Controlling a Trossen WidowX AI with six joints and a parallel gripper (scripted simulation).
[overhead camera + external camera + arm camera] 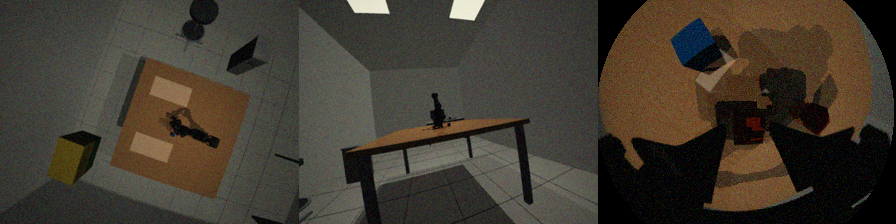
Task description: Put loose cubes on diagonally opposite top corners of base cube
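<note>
Right now the blue cube is 40 mm ahead of my gripper tip and 100 mm to the left of it.
</note>
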